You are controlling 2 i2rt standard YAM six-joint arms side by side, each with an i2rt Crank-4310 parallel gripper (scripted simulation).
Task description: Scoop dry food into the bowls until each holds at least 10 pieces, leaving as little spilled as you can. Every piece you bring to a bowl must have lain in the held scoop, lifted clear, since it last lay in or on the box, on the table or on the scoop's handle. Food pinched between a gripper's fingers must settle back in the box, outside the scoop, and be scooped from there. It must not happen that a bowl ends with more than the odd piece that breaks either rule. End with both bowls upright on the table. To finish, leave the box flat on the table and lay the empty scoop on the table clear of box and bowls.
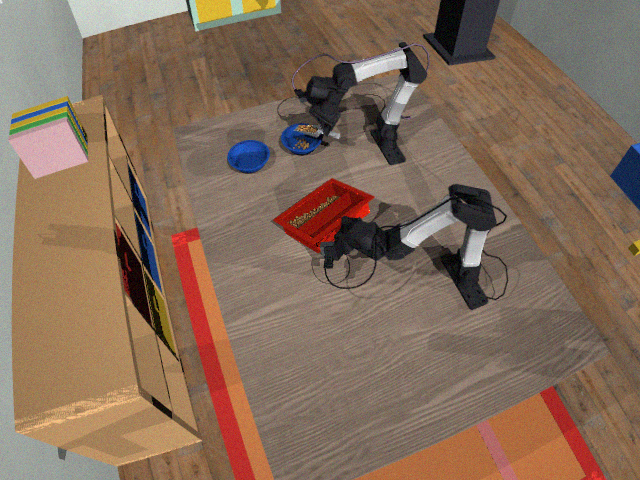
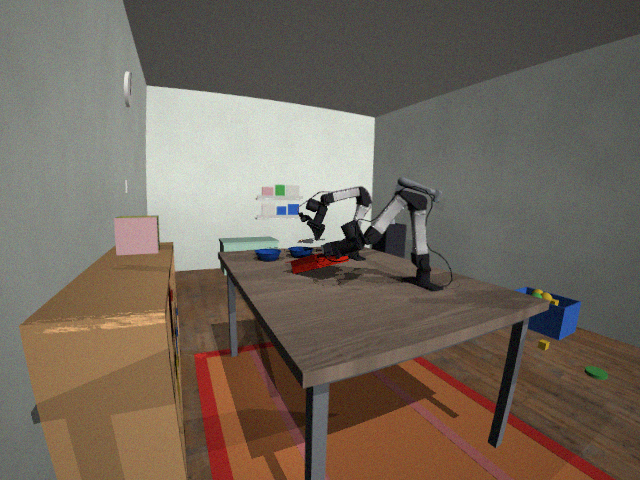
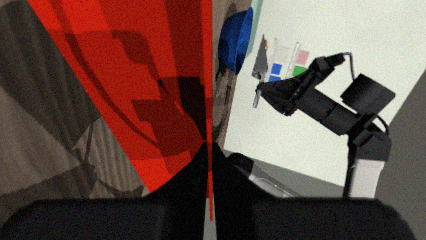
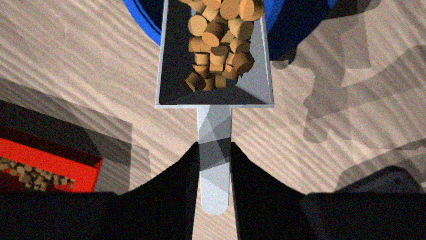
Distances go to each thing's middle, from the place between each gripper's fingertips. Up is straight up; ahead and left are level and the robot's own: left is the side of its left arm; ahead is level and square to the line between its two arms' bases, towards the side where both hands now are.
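The red box point(image 1: 353, 203) is 5 cm below my left hand, 4 cm ahead of it and 8 cm to the right of it. My right gripper is 5 cm above the red box, 12 cm short of it and 32 cm to the right of it.
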